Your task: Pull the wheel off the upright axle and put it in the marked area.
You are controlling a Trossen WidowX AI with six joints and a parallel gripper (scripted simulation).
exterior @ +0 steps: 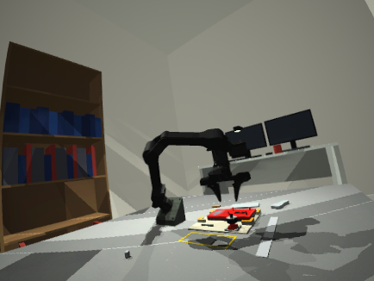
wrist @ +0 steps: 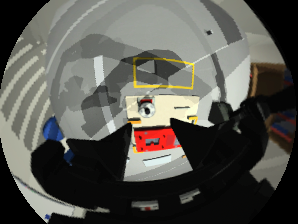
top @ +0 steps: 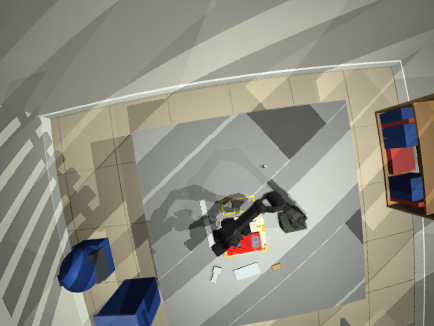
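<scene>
Right now my gripper tip is 7 cm above the dark wheel.
</scene>
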